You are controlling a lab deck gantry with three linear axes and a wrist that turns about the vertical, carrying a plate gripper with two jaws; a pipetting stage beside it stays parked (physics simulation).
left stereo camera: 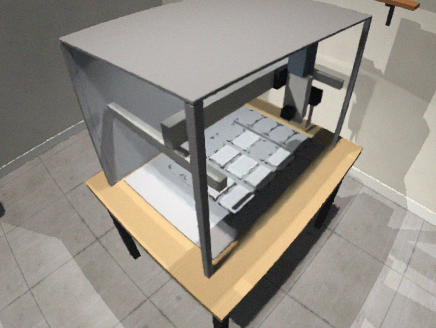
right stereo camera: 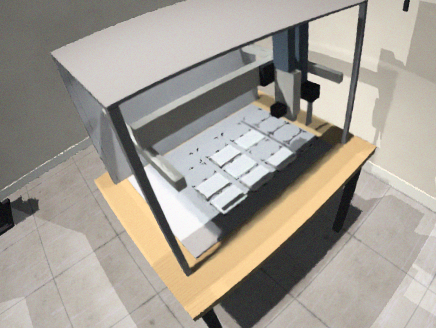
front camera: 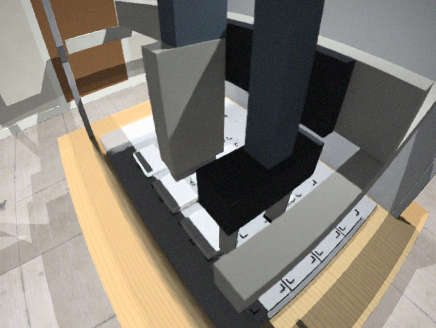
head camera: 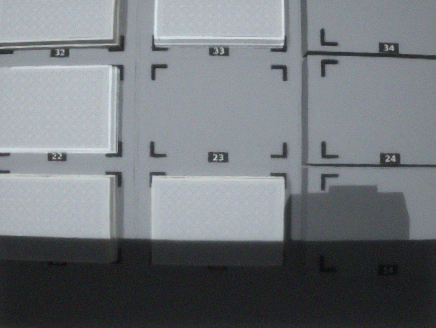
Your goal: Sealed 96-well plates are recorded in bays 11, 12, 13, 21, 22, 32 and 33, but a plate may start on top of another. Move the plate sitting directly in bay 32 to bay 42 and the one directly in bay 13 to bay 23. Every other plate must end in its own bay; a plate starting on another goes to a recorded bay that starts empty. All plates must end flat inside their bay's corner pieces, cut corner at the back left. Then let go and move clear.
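Frame: origin at the robot's base, x ahead, y left, z up, level; metres.
Where they show: gripper, fingertip midpoint: [right stereo camera: 299, 119] [front camera: 250, 236]; robot's base at its link origin: [left stereo camera: 234, 214] [right stereo camera: 224, 214] [front camera: 133, 156].
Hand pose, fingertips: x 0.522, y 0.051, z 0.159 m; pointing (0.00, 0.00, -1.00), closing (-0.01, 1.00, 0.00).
Things, the pixels of their top centre, and the offset from my fingertips. "*": a spot on its surface instead.
- bay 13 plate at its top centre: [head camera: 217, 222] [front camera: 207, 230] [right stereo camera: 281, 157] [left stereo camera: 280, 158] dx -0.130, dy -0.008, dz -0.145 m
- bay 32 plate at its top centre: [front camera: 232, 158] [right stereo camera: 225, 154] [left stereo camera: 225, 154] dx -0.294, dy +0.206, dz -0.145 m
- Bay 23 at a spot on its surface: [head camera: 217, 110] * dx -0.131, dy +0.099, dz -0.159 m
- bay 33 at a spot on its surface: [head camera: 220, 17] * dx -0.129, dy +0.186, dz -0.145 m
- bay 22 at a spot on its surface: [head camera: 55, 107] * dx -0.287, dy +0.099, dz -0.145 m
- bay 12 at a spot on its surface: [head camera: 55, 205] * dx -0.286, dy +0.005, dz -0.145 m
- bay 21 at a spot on its surface: [right stereo camera: 213, 185] * dx -0.459, dy +0.093, dz -0.145 m
- bay 11 at a spot on its surface: [right stereo camera: 228, 199] [left stereo camera: 236, 199] * dx -0.466, dy -0.013, dz -0.145 m
The bay 13 plate [front camera: 205, 222] [head camera: 217, 207] [left stereo camera: 280, 157] [right stereo camera: 280, 157] lies flat, its front in shadow. The bay 32 plate [head camera: 55, 20] [left stereo camera: 226, 154] [right stereo camera: 226, 155] sits inside its corner marks. Bay 23 [head camera: 217, 110] shows bare between them. Other white plates lie in bay 33 [head camera: 220, 17], bay 22 [head camera: 55, 107], bay 12 [head camera: 55, 205], bay 21 [right stereo camera: 213, 185] and bay 11 [left stereo camera: 236, 198] [right stereo camera: 228, 199]. Cut corners are unclear. Bay 42 is outside the head view. My gripper [front camera: 249, 235] is open and empty, jaws apart, towards the right of the deck in the stereo views.
The grey pipetting stage [front camera: 190, 110] [left stereo camera: 296, 100] [right stereo camera: 286, 95] hangs beside the gripper and hides several plates in the front view. A grey rail [front camera: 285, 240] crosses the near right. Bays 34 [head camera: 370, 25], 24 [head camera: 370, 110] and 14 lie right of the plates; a shadow covers part of bay 14.
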